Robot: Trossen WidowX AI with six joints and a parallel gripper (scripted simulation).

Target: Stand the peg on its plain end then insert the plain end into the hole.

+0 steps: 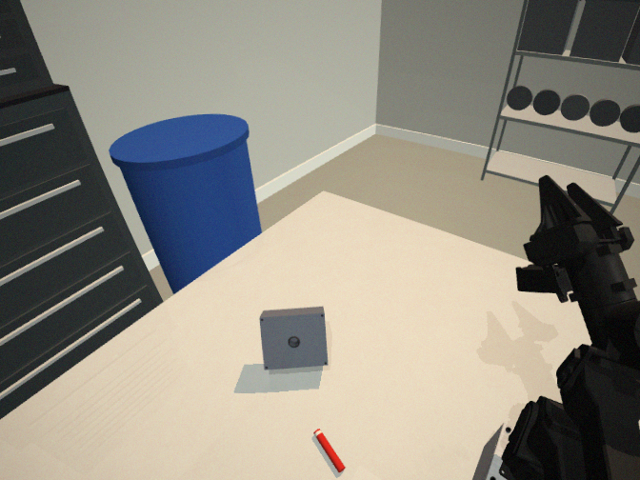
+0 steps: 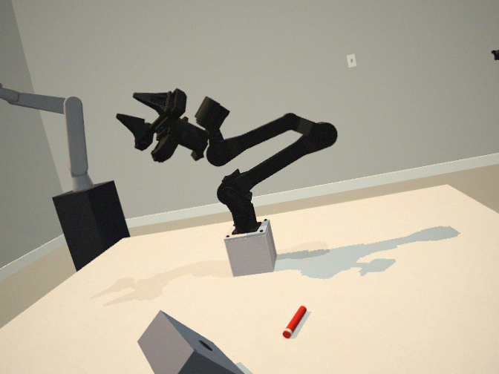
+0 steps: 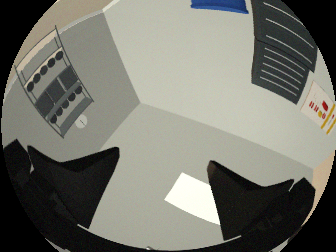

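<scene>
My gripper tip is now 450 mm above the red peg, 300 mm to the right of it and 150 mm short of it. From my gripper tip the other things lie so: grey sloped panel 380 mm below, 310 mm ahead, 200 mm to the left.
</scene>
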